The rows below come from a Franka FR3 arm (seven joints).
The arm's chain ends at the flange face. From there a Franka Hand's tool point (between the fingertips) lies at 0.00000 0.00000 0.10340 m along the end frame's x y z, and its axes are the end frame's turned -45 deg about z.
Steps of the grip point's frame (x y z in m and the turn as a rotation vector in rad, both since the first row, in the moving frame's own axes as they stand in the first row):
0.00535, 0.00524, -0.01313, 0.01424, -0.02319, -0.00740
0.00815, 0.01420, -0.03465, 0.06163, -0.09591, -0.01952
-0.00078, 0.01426, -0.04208, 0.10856, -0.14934, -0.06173
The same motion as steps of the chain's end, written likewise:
0.01022, -0.00074, -0.01309, -0.00633, -0.02647, -0.00740
0.02727, 0.00166, -0.03398, -0.02424, -0.11140, -0.01952
0.02818, 0.00709, -0.04032, -0.02884, -0.18236, -0.06173

